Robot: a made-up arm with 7 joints. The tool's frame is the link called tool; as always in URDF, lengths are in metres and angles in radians. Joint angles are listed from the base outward.
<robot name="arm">
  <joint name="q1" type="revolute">
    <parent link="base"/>
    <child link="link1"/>
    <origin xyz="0 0 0.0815" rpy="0 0 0"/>
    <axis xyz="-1 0 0"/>
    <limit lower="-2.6" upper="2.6"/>
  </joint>
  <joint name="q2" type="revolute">
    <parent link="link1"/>
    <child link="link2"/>
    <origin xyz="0.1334 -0.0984 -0.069" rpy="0 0 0"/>
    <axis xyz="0 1 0"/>
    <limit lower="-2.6" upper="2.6"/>
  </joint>
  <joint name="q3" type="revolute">
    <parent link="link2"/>
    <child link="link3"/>
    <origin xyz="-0.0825 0.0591 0.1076" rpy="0 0 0"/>
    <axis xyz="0 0 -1"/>
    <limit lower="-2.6" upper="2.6"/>
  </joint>
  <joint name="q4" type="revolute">
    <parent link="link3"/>
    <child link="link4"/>
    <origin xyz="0.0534 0.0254 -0.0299" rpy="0 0 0"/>
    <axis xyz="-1 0 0"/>
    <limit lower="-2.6" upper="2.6"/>
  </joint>
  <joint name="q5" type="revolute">
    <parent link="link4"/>
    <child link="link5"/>
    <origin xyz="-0.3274 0.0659 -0.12" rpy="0 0 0"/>
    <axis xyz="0 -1 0"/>
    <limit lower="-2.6" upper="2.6"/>
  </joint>
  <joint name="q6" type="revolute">
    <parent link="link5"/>
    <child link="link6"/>
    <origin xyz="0.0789 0.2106 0.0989" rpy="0 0 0"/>
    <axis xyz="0 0 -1"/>
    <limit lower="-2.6" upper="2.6"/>
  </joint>
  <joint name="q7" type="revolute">
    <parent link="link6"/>
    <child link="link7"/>
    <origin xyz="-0.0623 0.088 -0.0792" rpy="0 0 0"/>
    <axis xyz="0 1 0"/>
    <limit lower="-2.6" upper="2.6"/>
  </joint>
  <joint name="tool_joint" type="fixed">
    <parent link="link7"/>
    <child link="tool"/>
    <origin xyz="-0.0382 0.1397 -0.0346" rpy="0 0 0"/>
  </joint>
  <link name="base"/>
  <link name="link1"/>
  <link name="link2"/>
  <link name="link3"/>
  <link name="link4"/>
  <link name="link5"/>
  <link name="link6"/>
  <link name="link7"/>
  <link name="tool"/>
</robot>
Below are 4 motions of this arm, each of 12 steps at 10 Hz.
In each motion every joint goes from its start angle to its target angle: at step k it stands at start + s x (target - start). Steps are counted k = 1, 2, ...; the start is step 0. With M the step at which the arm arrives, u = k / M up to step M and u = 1 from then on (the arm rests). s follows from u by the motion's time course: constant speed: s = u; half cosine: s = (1 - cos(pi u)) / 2; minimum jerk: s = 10 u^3 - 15 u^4 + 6 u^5.
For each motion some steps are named. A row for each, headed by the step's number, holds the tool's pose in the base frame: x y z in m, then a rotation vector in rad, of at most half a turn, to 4 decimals.
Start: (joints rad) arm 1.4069 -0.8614 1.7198 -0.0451 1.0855 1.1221 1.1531
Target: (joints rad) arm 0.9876 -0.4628 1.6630 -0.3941 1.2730 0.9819 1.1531
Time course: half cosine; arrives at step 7
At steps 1, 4, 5, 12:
1: 0.2627 0.4076 0.0671 0.8730 -1.7275 -0.3045
4: 0.2964 0.4325 0.1236 0.8504 -1.7923 -0.4828
5: 0.3094 0.4382 0.1464 0.8404 -1.8051 -0.5522
12: 0.3219 0.4419 0.1689 0.8306 -1.8120 -0.6194

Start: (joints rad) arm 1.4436 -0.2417 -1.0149 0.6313 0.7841 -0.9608 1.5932
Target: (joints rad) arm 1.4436 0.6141 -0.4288 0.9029 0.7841 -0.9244 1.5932
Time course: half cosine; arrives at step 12
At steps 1, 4, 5, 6, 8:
1: -0.2542 -0.4743 0.3325 2.7743 -0.4221 -0.6632
4: -0.3367 -0.3960 0.3013 2.7986 -0.6882 -0.5235
5: -0.3722 -0.3477 0.2863 2.7862 -0.8285 -0.4445
6: -0.4040 -0.2912 0.2711 2.7531 -0.9777 -0.3572
8: -0.4451 -0.1716 0.2439 2.6322 -1.2526 -0.1892

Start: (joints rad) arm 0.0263 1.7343 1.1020 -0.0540 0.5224 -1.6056 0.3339
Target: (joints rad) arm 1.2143 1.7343 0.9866 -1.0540 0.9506 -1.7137 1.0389
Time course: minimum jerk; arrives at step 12
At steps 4, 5, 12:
4: 0.0741 0.4016 -0.0169 -0.3883 1.8350 0.5360
5: 0.0974 0.3798 -0.0933 -0.5805 1.8383 0.3630
12: 0.2351 0.1305 -0.3240 -1.4754 1.6564 -0.6797

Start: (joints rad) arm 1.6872 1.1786 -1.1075 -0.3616 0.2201 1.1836 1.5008
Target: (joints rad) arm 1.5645 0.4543 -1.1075 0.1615 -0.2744 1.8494 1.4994
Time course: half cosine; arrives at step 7
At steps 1, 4, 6, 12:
1: 0.1164 0.4584 -0.1054 0.0345 1.7269 -2.1004
4: -0.1785 0.2103 -0.1010 -0.6546 1.1690 -2.1092
6: -0.2231 -0.0039 -0.0703 -0.8715 0.6646 -1.9750
12: -0.2199 -0.0346 -0.0645 -0.8875 0.5866 -1.9471

